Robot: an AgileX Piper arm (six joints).
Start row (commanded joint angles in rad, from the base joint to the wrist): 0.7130 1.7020 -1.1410 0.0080 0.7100 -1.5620
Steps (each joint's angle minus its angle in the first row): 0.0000 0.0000 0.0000 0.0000 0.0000 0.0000; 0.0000 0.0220 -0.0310 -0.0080 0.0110 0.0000; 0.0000 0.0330 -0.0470 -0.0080 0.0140 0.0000; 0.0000 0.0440 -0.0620 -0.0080 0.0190 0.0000; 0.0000 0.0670 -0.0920 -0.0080 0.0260 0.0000; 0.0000 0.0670 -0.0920 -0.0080 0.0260 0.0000; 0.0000 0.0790 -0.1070 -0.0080 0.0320 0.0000; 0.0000 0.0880 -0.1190 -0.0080 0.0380 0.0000; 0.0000 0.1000 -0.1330 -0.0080 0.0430 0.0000; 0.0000 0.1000 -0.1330 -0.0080 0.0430 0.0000; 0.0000 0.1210 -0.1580 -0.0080 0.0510 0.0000; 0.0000 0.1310 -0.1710 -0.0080 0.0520 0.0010; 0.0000 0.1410 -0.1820 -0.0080 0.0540 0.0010; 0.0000 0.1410 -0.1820 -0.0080 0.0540 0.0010; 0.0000 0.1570 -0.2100 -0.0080 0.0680 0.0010; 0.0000 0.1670 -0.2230 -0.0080 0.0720 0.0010; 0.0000 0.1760 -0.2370 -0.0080 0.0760 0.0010; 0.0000 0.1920 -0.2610 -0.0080 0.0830 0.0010
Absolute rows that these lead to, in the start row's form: 0.7130 1.7020 -1.1410 0.0080 0.7100 -1.5620; 0.7130 1.7240 -1.1720 0.0000 0.7210 -1.5620; 0.7130 1.7350 -1.1880 0.0000 0.7240 -1.5620; 0.7130 1.7460 -1.2030 0.0000 0.7290 -1.5620; 0.7130 1.7690 -1.2330 0.0000 0.7360 -1.5620; 0.7130 1.7690 -1.2330 0.0000 0.7360 -1.5620; 0.7130 1.7810 -1.2480 0.0000 0.7420 -1.5620; 0.7130 1.7900 -1.2600 0.0000 0.7480 -1.5620; 0.7130 1.8020 -1.2740 0.0000 0.7530 -1.5620; 0.7130 1.8020 -1.2740 0.0000 0.7530 -1.5620; 0.7130 1.8230 -1.2990 0.0000 0.7610 -1.5620; 0.7130 1.8330 -1.3120 0.0000 0.7620 -1.5610; 0.7130 1.8430 -1.3230 0.0000 0.7640 -1.5610; 0.7130 1.8430 -1.3230 0.0000 0.7640 -1.5610; 0.7130 1.8590 -1.3510 0.0000 0.7780 -1.5610; 0.7130 1.8690 -1.3640 0.0000 0.7820 -1.5610; 0.7130 1.8780 -1.3780 0.0000 0.7860 -1.5610; 0.7130 1.8940 -1.4020 0.0000 0.7930 -1.5610
